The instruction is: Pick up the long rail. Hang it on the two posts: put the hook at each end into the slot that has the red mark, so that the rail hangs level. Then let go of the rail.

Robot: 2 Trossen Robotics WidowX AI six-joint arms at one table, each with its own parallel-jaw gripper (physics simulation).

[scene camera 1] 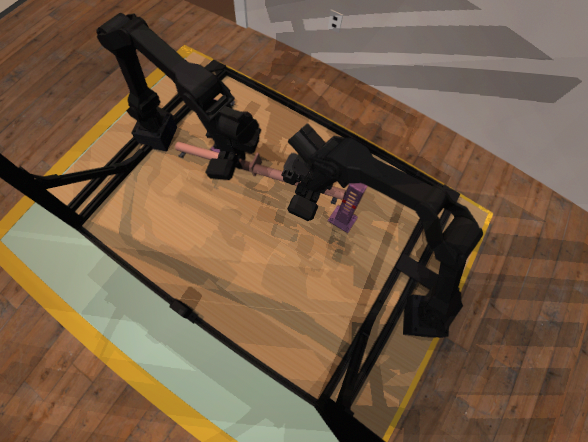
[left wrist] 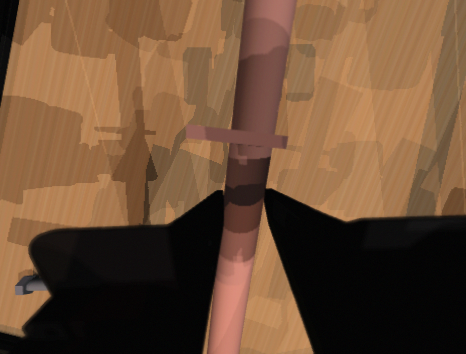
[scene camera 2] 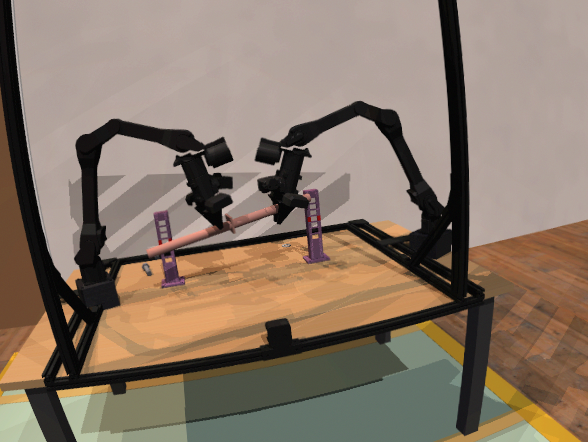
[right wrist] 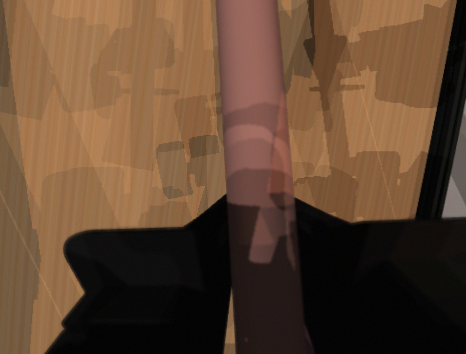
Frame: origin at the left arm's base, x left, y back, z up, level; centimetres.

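Where they show: left gripper, fingertip midpoint: [scene camera 1: 242, 164] [left wrist: 243, 196] [scene camera 2: 219, 228]; right gripper, fingertip midpoint: [scene camera 1: 303, 188] [scene camera 2: 277, 223] [right wrist: 252, 195]; left arm's base, link origin: [scene camera 1: 151, 122] [scene camera 2: 93, 280]; right arm's base, link origin: [scene camera 1: 431, 315].
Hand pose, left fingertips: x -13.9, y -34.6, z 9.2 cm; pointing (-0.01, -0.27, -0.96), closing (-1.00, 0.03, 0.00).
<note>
Each offset is from my left fingertips to the top centre of the thing. "*": to the spot under its first point. Level surfaces: height alone.
The long pink rail [scene camera 1: 197, 151] [scene camera 2: 190, 239] [left wrist: 262, 75] [right wrist: 252, 65] is held above the table, tilted, its left end lower in scene camera 2. My left gripper [scene camera 2: 220, 226] [left wrist: 243, 196] is shut on the rail, close to its middle flange [scene camera 1: 255, 164] [left wrist: 210, 134]. My right gripper [scene camera 2: 280, 212] [right wrist: 252, 195] is shut on the rail on the other side of the flange. The left purple post {* dx +12.8, dy +11.8, dz -13.5 cm} [scene camera 2: 171, 274] is behind the rail's low end; its red mark is partly covered. The right purple post {dx -2.2, dy -29.7, dz +5.0 cm} [scene camera 1: 345, 220] [scene camera 2: 315, 245] has the rail's high end near its top, above the red mark. The hooks' seating is unclear.
The posts stand on the wooden table {dz -16.6 cm} [scene camera 1: 215, 260] [scene camera 2: 225, 310]. Small grey pieces {dx +29.3, dy +14.8, dz -14.1 cm} [scene camera 2: 146, 269] {dx +16.7, dy -31.6, dz -16.3 cm} [scene camera 2: 286, 245] lie near the posts, one also at the edge of the left wrist view. A black frame [scene camera 2: 200, 362] borders the table, with tall uprights at both sides.
</note>
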